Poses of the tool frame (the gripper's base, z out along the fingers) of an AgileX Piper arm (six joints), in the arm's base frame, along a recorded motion.
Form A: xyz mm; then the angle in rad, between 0 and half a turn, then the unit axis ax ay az.
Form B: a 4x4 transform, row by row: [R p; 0 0 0 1], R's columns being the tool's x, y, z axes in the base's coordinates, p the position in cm. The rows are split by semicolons. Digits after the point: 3 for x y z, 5 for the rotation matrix.
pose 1, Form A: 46.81 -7.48 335.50 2.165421 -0.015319 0.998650 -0.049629
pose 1, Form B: -0.55983 0.01724 0.82843 4.681; -0.06498 0.99579 -0.06464 -0.748; -0.82605 -0.09002 -0.55636 33.550; 0 0 0 1
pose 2, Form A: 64.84 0.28 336.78 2.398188 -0.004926 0.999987 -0.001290
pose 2, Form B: -0.73613 -0.00768 0.67680 6.484; -0.00943 0.99995 0.00109 0.028; -0.67678 -0.00557 -0.73617 33.678; 0 0 0 1
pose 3, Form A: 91.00 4.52 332.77 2.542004 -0.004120 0.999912 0.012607
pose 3, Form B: -0.82554 -0.01463 0.56416 9.100; -0.00041 0.99968 0.02534 0.452; -0.56435 0.02069 -0.82528 33.277; 0 0 0 1
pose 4, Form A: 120.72 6.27 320.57 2.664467 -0.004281 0.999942 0.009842
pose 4, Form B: -0.88828 -0.01260 0.45912 12.072; -0.00356 0.99978 0.02055 0.627; -0.45928 0.01662 -0.88814 32.057; 0 0 0 1
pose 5, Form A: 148.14 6.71 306.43 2.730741 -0.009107 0.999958 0.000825
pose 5, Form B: -0.91662 -0.01778 0.39936 14.814; -0.01713 0.99984 0.00522 0.671; -0.39939 -0.00206 -0.91678 30.643; 0 0 0 1
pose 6, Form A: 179.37 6.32 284.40 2.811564 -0.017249 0.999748 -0.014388
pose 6, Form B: -0.94545 -0.02890 0.32447 17.937; -0.03822 0.99902 -0.02240 0.632; -0.32351 -0.03358 -0.94563 28.440; 0 0 0 1
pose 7, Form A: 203.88 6.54 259.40 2.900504 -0.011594 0.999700 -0.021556
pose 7, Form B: -0.97081 -0.01770 0.23918 20.388; -0.02799 0.99882 -0.03971 0.654; -0.23820 -0.04524 -0.97016 25.940; 0 0 0 1
